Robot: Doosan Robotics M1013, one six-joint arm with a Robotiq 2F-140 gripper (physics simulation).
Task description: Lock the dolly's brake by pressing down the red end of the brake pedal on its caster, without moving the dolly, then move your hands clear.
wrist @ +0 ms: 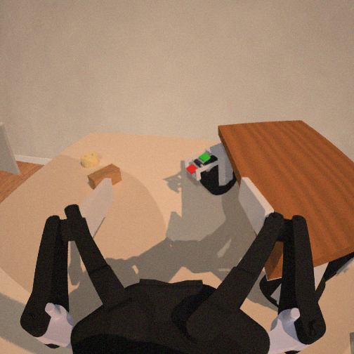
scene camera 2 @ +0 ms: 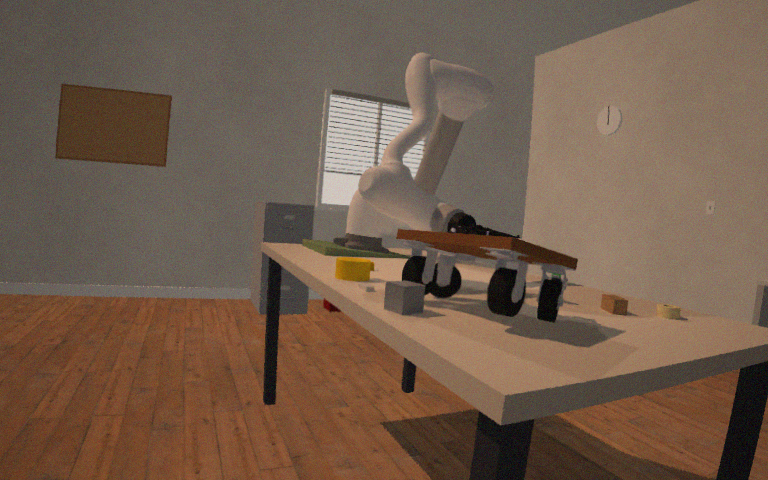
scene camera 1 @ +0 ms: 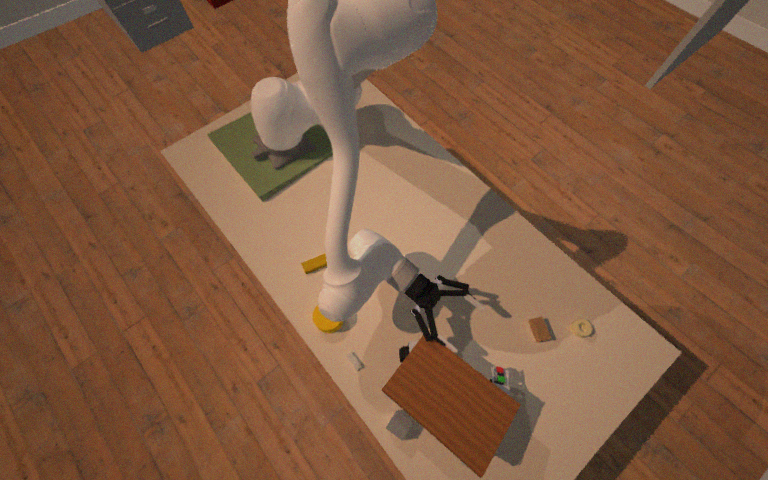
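Seen in the pictures: gripper, between the fingertips: (scene camera 1: pixel 470 330); arm's base, origin of its link: (scene camera 2: pixel 362 248) (scene camera 1: pixel 284 144).
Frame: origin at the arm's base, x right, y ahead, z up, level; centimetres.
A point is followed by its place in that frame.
The dolly's wooden deck (scene camera 1: pixel 453 404) @[x 11.4, y 107.7, z 12.3 cm] (scene camera 2: pixel 487 244) @[x 17.9, y 118.2, z 12.6 cm] (wrist: pixel 295 185) looks tilted in scene camera 2, with a gap between the right-hand wheel (scene camera 2: pixel 549 298) @[x 1.8, y 116.6, z 3.2 cm] and the shadow below. Beside the deck, the brake pedal's red end (scene camera 1: pixel 499 370) @[x -5.7, y 109.6, z 5.5 cm] (wrist: pixel 191 169) and green end (scene camera 1: pixel 501 378) @[x -4.3, y 111.2, z 7.0 cm] (wrist: pixel 204 157) show on a caster. The red end faces away from the deck. My gripper (scene camera 1: pixel 461 323) @[x -5.4, y 96.5, z 10.3 cm] (wrist: pixel 175 188) is open and empty, short of the pedal. Its right finger overlaps the deck's near corner and edge; contact cannot be told. The red end is not visible in scene camera 2.
A grey cube (scene camera 1: pixel 403 427) @[x 24.7, y 104.4, z 3.5 cm] (scene camera 2: pixel 404 298) @[x 26.7, y 106.6, z 1.3 cm] is close beside the dolly. A brown block (scene camera 1: pixel 539 329) @[x -24.8, y 108.8, z 1.6 cm] (scene camera 2: pixel 613 304) @[x -22.6, y 111.1, z 0.4 cm] (wrist: pixel 106 177) and a pale yellow ring (scene camera 1: pixel 589 329) @[x -37.0, y 117.8, z 0.8 cm] lie beyond the pedal side. A yellow disc (scene camera 1: pixel 327 321) @[x 25.2, y 68.0, z 3.2 cm] (scene camera 2: pixel 353 269) @[x 25.4, y 70.7, z 1.2 cm] and a small pale block (scene camera 1: pixel 355 361) @[x 25.2, y 82.1, z -0.7 cm] lie near the table's long edge.
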